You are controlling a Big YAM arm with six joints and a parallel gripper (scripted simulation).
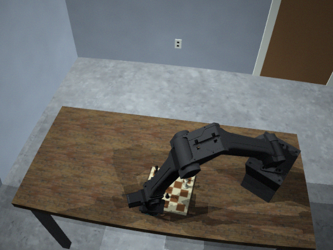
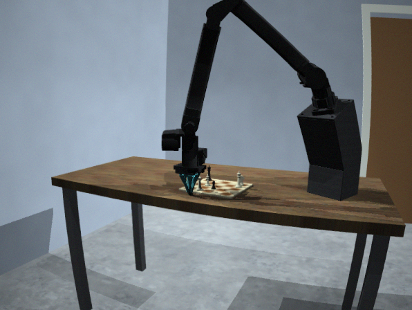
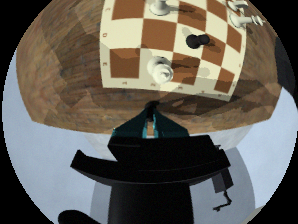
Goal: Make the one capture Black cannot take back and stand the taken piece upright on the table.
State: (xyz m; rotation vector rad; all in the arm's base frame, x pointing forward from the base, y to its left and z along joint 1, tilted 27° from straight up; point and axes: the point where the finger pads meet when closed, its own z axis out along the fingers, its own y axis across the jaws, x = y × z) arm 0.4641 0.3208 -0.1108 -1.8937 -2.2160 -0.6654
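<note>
Right now the chessboard is 2 cm behind my hand, 15 cm to the right of it and 2 cm below it. Also, from my hand: tall black piece: 6 cm ahead, 22 cm to the right, 2 cm above; tall white piece: 10 cm behind, 19 cm to the right, 2 cm above.
</note>
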